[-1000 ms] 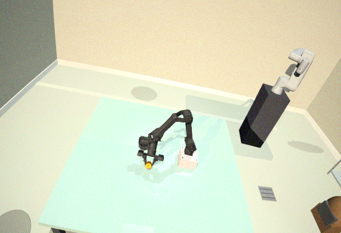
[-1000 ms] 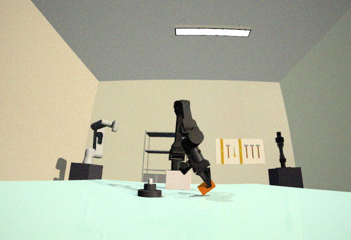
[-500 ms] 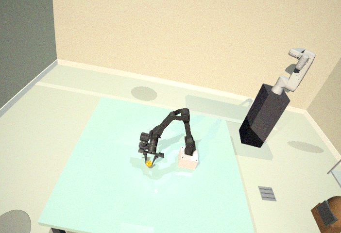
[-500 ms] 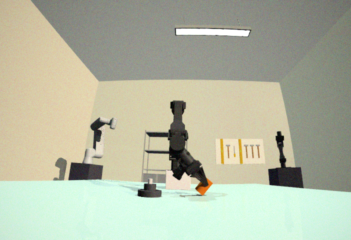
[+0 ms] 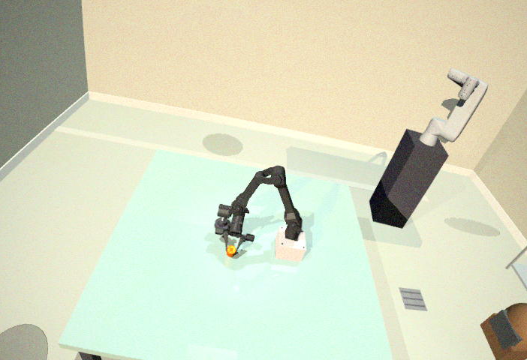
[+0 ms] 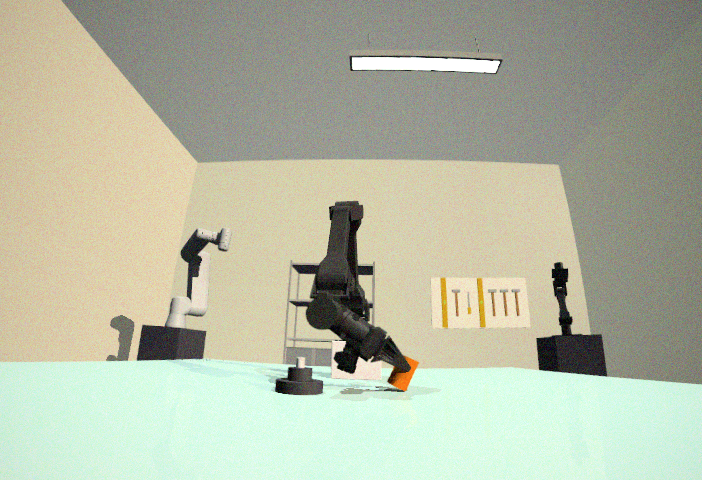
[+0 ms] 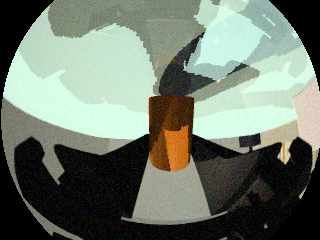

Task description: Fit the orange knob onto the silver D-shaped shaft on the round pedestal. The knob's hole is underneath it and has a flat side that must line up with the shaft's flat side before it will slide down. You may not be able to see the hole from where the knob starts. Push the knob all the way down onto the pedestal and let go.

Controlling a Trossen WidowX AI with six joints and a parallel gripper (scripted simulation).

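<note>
Now: gripper tip 1 cm to the left of the orange knob and 1 cm below it. Round my gripper tip: dark round pedestal (19 cm to the right, 8 cm ahead, 1 cm below).
</note>
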